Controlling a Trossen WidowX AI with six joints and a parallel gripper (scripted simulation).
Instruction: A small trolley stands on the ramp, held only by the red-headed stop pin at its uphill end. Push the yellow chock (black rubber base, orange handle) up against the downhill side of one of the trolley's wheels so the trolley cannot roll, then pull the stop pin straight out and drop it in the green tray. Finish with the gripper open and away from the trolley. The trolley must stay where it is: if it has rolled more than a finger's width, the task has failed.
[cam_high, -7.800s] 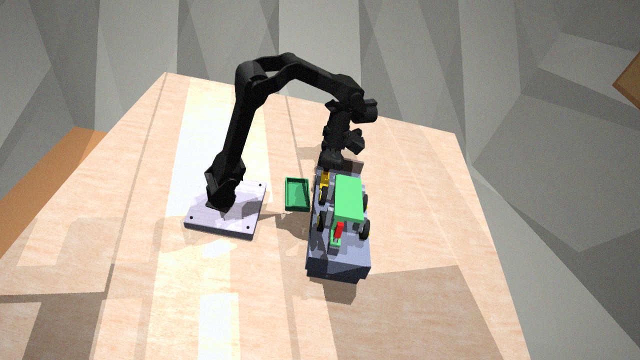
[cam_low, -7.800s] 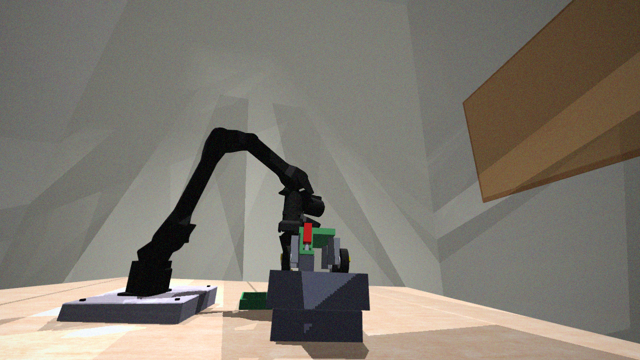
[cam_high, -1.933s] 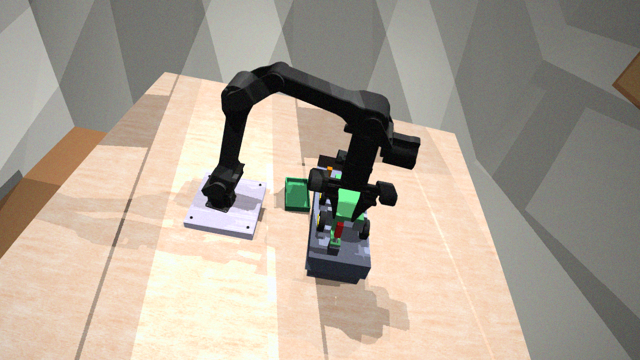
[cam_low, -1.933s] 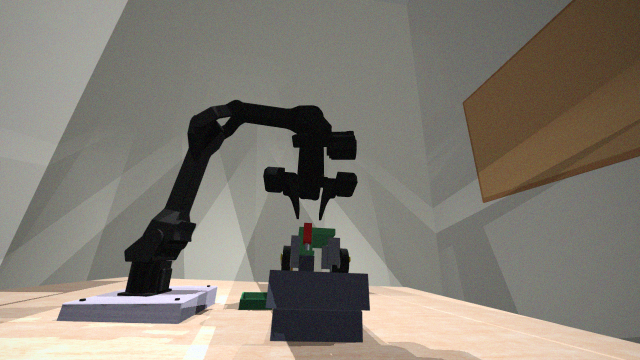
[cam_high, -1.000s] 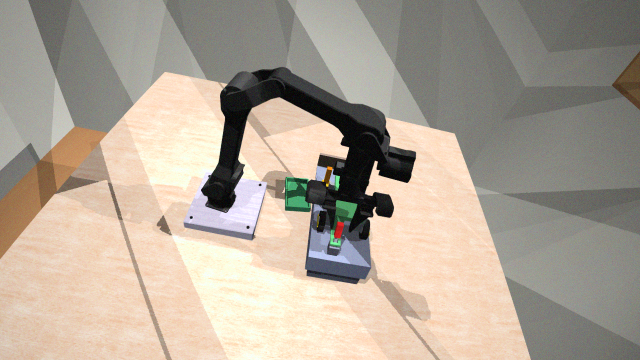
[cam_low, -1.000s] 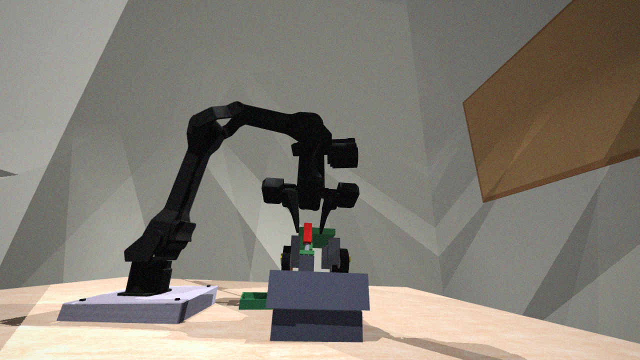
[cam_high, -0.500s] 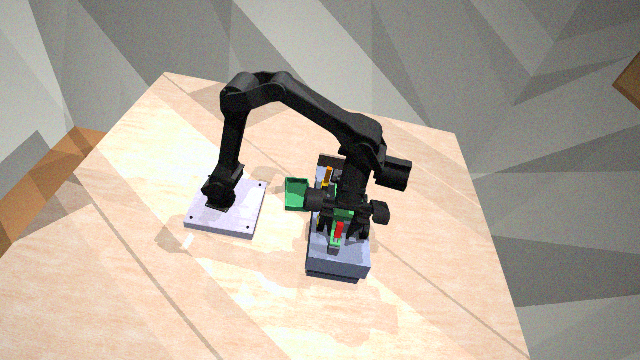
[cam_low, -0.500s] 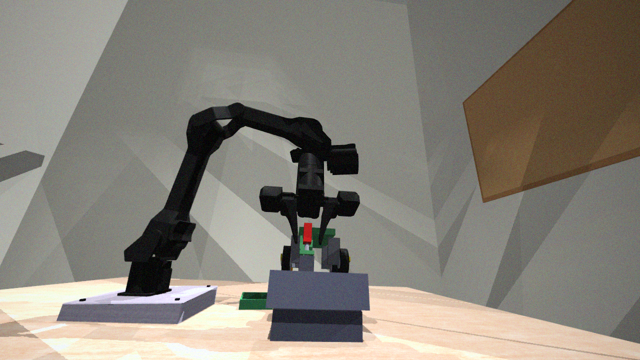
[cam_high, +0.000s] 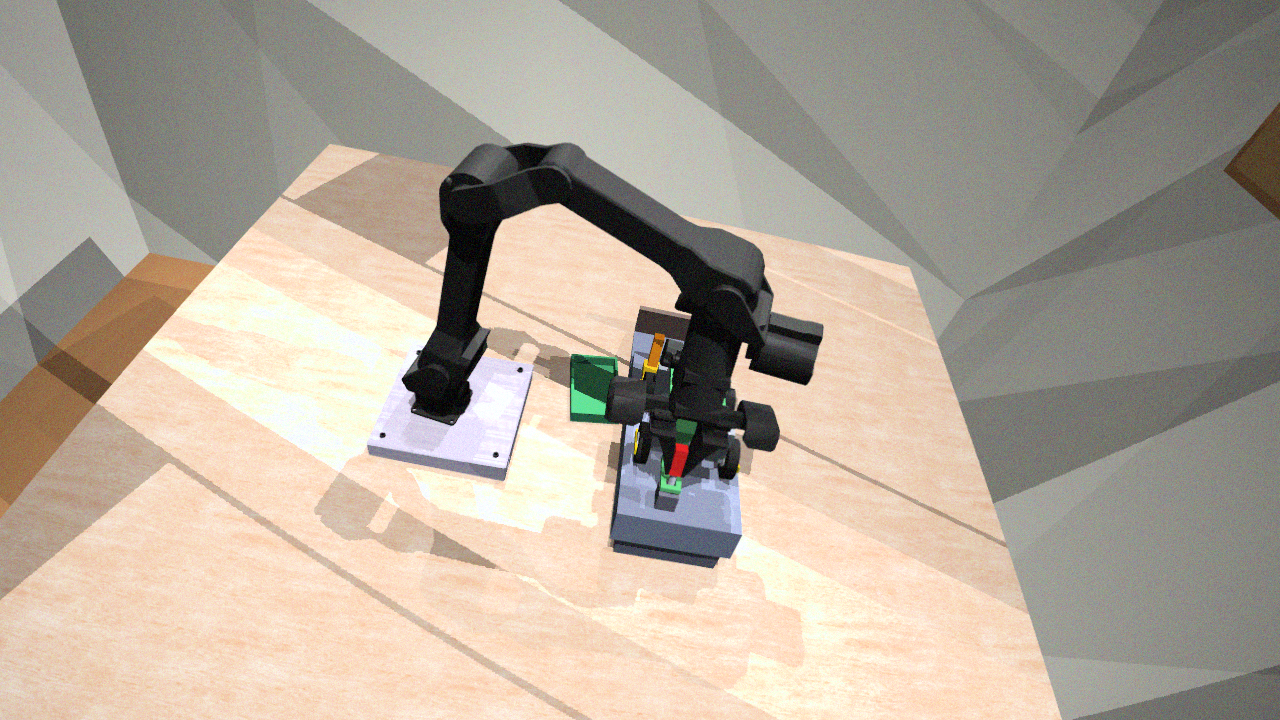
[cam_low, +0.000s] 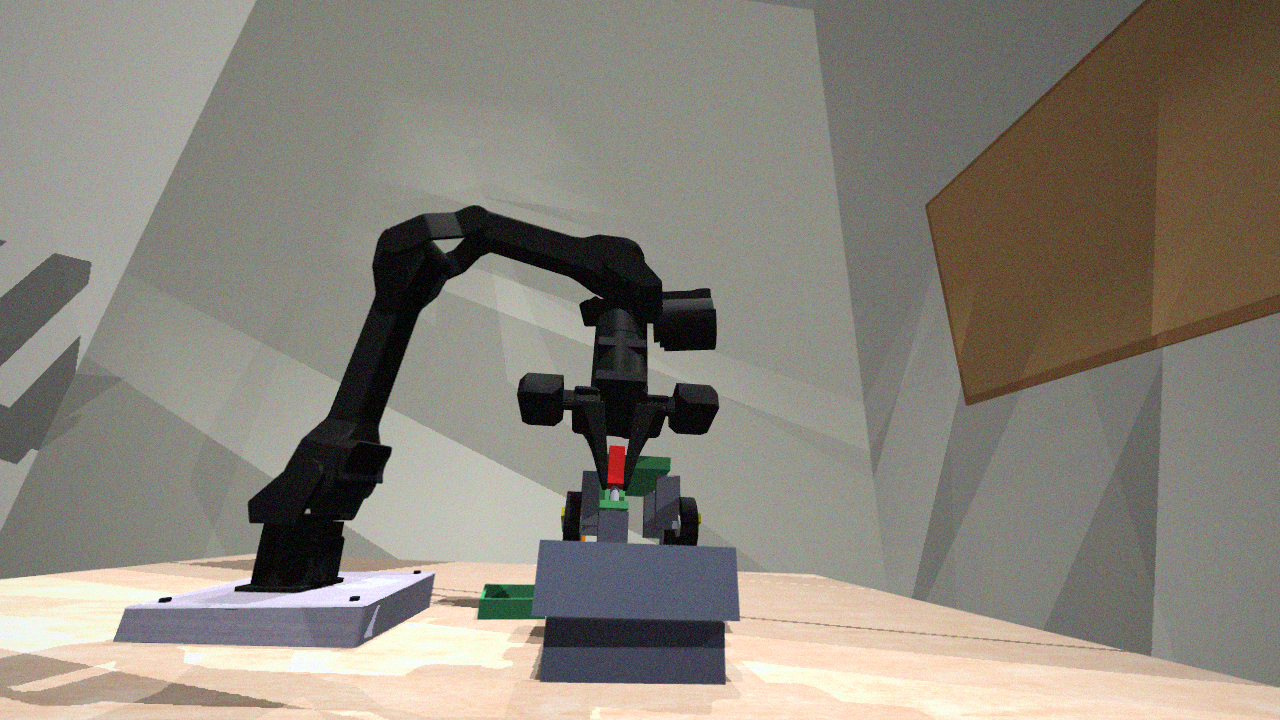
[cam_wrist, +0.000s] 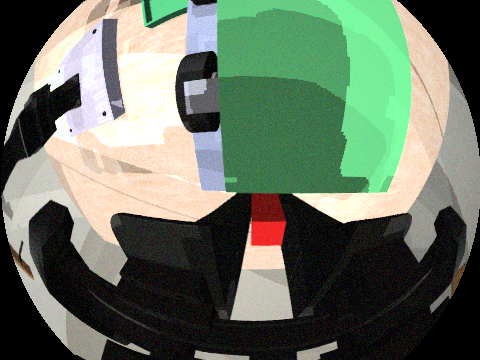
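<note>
Now: the yellow chock 6 cm behind my gripper tip, 20 cm to the left of it and 5 cm below it. Round my gripper tip: grey ramp: 11 cm to the left, 8 cm below; then red-headed stop pin: right at my gripper tip; then trolley: 11 cm to the left, 2 cm below.
</note>
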